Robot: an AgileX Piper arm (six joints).
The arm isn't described. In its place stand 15 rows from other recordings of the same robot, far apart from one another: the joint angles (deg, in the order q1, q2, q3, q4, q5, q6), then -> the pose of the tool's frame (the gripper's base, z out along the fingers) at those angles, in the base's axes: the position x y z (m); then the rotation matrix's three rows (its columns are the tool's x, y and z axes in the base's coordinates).
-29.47 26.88 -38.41 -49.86 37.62 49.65 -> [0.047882 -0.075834 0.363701], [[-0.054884 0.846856 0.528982], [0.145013 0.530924 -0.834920], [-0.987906 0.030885 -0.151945]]
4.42 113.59 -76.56 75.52 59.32 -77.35 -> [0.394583 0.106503 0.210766], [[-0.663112 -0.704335 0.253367], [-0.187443 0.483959 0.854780], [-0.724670 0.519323 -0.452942]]
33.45 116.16 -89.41 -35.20 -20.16 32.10 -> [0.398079 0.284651 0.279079], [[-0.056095 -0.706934 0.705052], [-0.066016 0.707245 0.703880], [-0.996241 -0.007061 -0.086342]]
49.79 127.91 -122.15 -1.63 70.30 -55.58 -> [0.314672 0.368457 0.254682], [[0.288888 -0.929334 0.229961], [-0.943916 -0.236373 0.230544], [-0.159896 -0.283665 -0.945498]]
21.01 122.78 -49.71 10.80 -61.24 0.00 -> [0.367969 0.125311 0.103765], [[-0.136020 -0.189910 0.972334], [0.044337 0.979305 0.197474], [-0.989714 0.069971 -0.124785]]
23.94 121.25 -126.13 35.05 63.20 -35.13 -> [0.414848 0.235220 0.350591], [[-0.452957 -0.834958 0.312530], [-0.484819 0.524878 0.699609], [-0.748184 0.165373 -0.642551]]
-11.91 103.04 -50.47 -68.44 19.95 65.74 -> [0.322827 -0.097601 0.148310], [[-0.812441 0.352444 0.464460], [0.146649 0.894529 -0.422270], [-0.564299 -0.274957 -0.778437]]
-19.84 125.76 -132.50 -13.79 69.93 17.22 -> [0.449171 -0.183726 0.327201], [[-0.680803 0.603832 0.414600], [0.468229 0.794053 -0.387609], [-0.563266 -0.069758 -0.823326]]
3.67 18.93 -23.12 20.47 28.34 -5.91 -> [0.073830 0.019874 0.285712], [[-0.342182 -0.151724 0.927303], [0.188185 0.955817 0.225831], [-0.920597 0.251779 -0.298511]]
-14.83 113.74 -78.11 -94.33 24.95 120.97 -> [0.423732 -0.151788 0.217559], [[-0.155435 0.733042 0.662185], [0.455452 0.648013 -0.610445], [-0.876586 0.206709 -0.434590]]
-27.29 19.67 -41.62 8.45 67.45 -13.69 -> [0.031807 -0.002513 0.329356], [[-0.630660 0.252248 0.733920], [0.123559 0.966275 -0.225934], [-0.766160 -0.051805 -0.640559]]
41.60 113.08 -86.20 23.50 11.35 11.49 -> [0.342070 0.313254 0.246105], [[-0.732915 -0.358919 0.577939], [0.105898 0.778967 0.618059], [-0.672028 0.514187 -0.532907]]
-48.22 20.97 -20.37 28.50 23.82 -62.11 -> [0.068996 -0.050902 0.275444], [[-0.511708 0.382019 0.769556], [-0.286616 0.768494 -0.572074], [-0.809942 -0.513302 -0.283752]]
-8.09 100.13 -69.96 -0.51 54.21 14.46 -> [0.337253 -0.048602 0.218004], [[-0.908772 0.375803 0.181397], [0.376288 0.925912 -0.033077], [-0.180388 0.038198 -0.982854]]
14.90 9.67 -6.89 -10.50 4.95 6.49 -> [0.066759 0.016282 0.235960], [[-0.027835 -0.244437 0.969266], [-0.079071 0.967141 0.241630], [-0.996480 -0.069915 -0.046248]]
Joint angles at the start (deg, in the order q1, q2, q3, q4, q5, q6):
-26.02 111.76 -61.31 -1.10 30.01 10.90
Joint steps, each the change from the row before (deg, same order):
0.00 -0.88 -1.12 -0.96 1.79 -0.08
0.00 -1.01 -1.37 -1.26 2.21 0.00
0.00 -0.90 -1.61 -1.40 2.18 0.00
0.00 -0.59 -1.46 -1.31 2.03 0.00
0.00 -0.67 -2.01 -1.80 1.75 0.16
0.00 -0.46 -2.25 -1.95 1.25 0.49
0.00 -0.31 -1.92 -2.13 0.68 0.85
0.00 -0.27 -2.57 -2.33 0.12 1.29
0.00 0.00 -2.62 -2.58 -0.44 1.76
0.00 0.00 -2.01 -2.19 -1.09 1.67
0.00 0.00 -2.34 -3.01 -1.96 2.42
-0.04 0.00 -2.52 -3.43 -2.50 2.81
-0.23 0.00 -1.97 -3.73 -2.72 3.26
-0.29 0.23 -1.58 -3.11 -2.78 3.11
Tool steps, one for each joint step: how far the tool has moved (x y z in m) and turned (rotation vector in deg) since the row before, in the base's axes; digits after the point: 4 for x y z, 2 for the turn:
0.0015 -0.0017 0.0090 -0.76 0.14 0.71
0.0014 -0.0021 0.0108 -0.98 0.28 0.77
0.0019 -0.0026 0.0113 -1.20 0.21 0.78
0.0014 -0.0024 0.0090 -1.05 0.48 0.65
0.0031 -0.0038 0.0122 -1.81 -0.18 0.71
0.0042 -0.0045 0.0125 -2.11 -0.67 0.42
0.0037 -0.0044 0.0107 -2.20 -0.78 0.16
0.0059 -0.0056 0.0141 -2.73 -1.91 -0.14
0.0066 -0.0060 0.0135 -2.89 -2.33 -0.39
0.0057 -0.0047 0.0113 -2.50 -2.55 -0.30
0.0070 -0.0057 0.0143 -3.27 -3.65 -0.31
0.0073 -0.0058 0.0164 -3.58 -4.36 -0.20
0.0052 -0.0060 0.0144 -3.31 -4.21 -0.33
0.0048 -0.0052 0.0108 -2.44 -3.90 -0.17

